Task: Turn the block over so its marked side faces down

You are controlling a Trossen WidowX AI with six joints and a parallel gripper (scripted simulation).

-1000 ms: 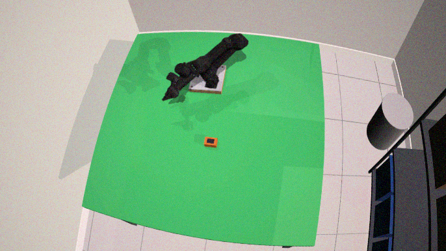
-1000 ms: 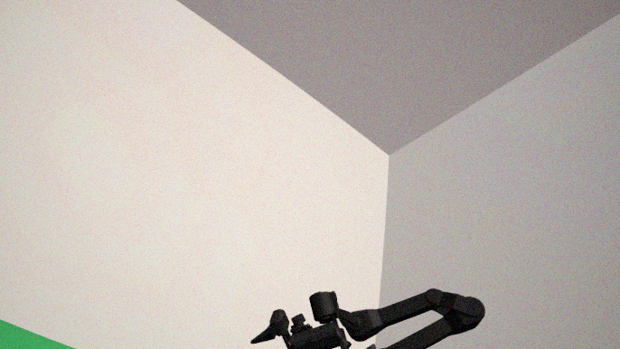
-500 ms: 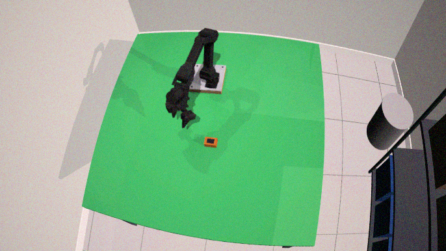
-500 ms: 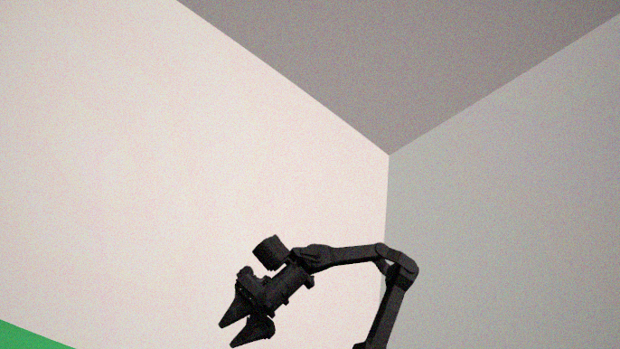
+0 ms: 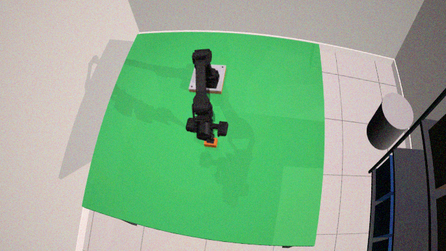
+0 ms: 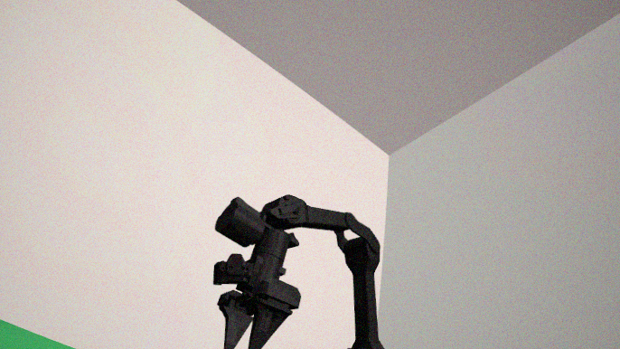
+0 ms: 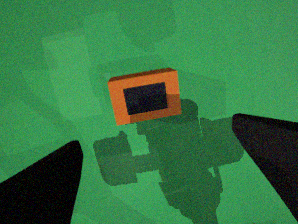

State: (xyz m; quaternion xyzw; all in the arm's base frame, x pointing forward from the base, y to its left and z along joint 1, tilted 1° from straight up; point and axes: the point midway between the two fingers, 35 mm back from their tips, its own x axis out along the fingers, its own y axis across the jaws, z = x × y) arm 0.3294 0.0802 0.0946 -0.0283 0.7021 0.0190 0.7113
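My gripper tip is 7 cm above the orange block.
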